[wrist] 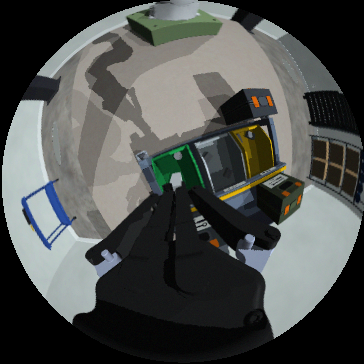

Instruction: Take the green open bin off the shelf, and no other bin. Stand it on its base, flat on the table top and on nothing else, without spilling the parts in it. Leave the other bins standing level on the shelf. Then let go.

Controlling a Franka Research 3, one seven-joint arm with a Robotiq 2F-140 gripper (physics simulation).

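Note:
The green open bin (193, 159) stands on the shelf (243, 187) at the left end of the row. A small light round part shows inside it, and its lower portion is hidden behind the fingers. A grey bin (220, 162) stands beside it, and a yellow bin (260, 150) stands at the right end of the row. My gripper (177, 179) is shut and empty. Its fingertips overlap the green bin in the view; whether they touch it I cannot tell. The table top (170, 90) stretches beyond the shelf.
A dark case with orange latches (250, 106) stands behind the shelf's right end. An olive case (282, 197) is at the front right, and another dark case is partly hidden below the shelf. The green robot base (175, 32) is at the far edge. A blue cart frame (58, 202) is at left.

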